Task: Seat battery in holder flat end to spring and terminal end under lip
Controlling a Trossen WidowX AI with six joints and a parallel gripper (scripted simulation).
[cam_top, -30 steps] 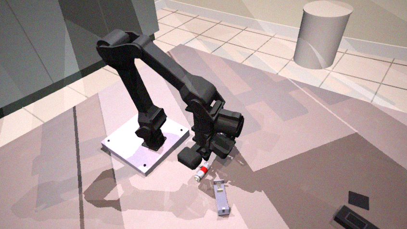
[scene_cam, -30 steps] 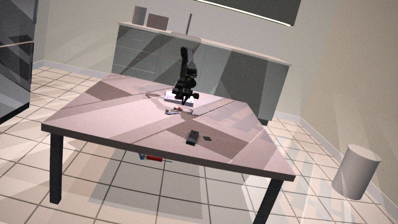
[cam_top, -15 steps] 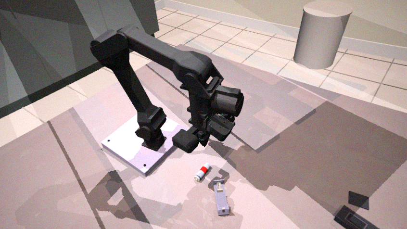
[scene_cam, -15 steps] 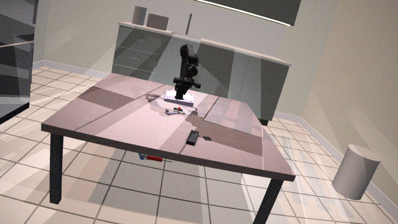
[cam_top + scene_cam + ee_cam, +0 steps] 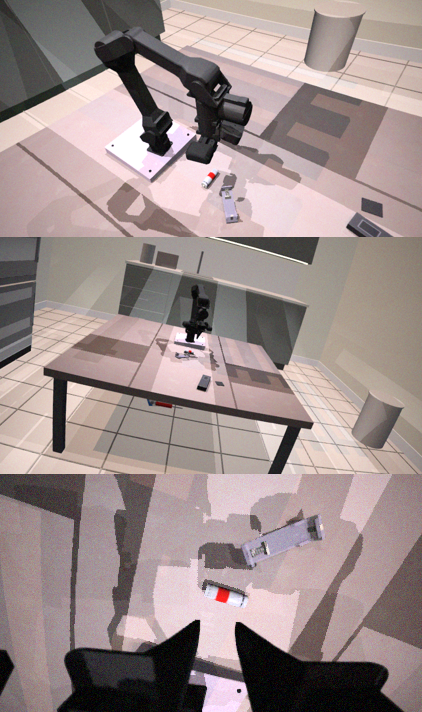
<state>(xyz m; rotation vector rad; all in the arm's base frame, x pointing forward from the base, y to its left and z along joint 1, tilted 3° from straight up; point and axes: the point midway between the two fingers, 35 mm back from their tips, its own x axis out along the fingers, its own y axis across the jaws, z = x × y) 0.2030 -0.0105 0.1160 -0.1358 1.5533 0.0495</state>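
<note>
The battery lies 2 cm to the right of my gripper tip and 10 cm below it. Also, from my gripper tip: dark square plate (42 cm ahead, 9 cm to the left, 10 cm below); dark flat box (45 cm ahead, 9 cm below).
</note>
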